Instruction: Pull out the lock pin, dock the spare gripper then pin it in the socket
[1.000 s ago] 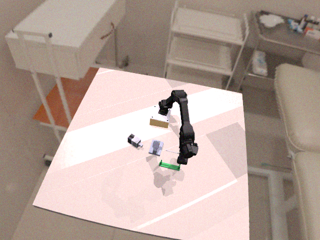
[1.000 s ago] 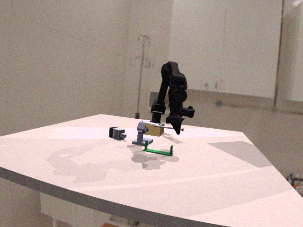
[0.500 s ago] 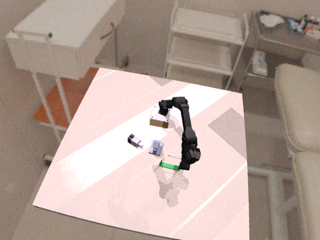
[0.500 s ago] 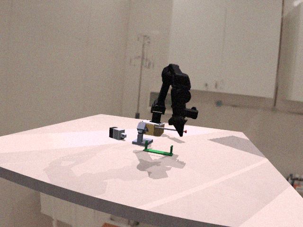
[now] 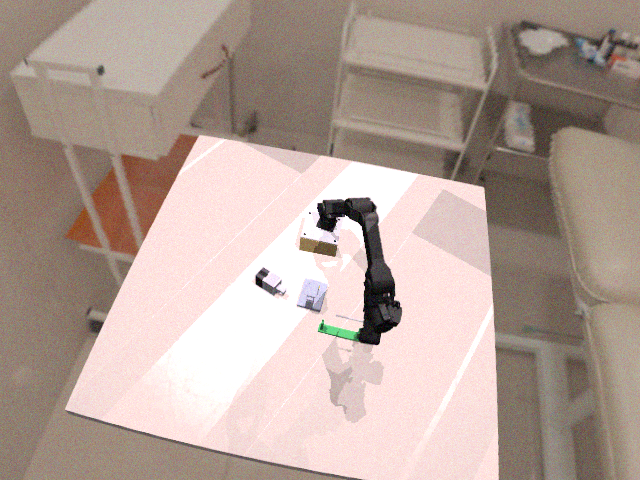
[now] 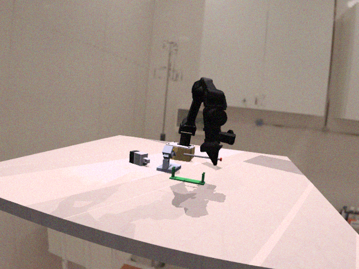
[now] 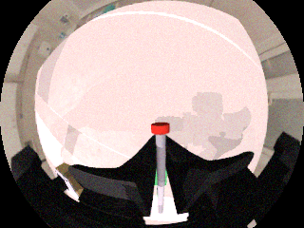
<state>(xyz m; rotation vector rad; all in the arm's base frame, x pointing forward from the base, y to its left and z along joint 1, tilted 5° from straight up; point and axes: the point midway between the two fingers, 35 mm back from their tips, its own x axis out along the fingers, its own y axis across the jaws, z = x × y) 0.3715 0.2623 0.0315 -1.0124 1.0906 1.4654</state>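
Right now the green rack is 100 mm to the right of my gripper tip, 60 mm below it and 10 mm ahead of it. The rest, counted from my gripper tip: grey mount (230 mm to the right, 80 mm behind, 30 mm below); spare gripper (370 mm to the right, 70 mm behind, 50 mm below).
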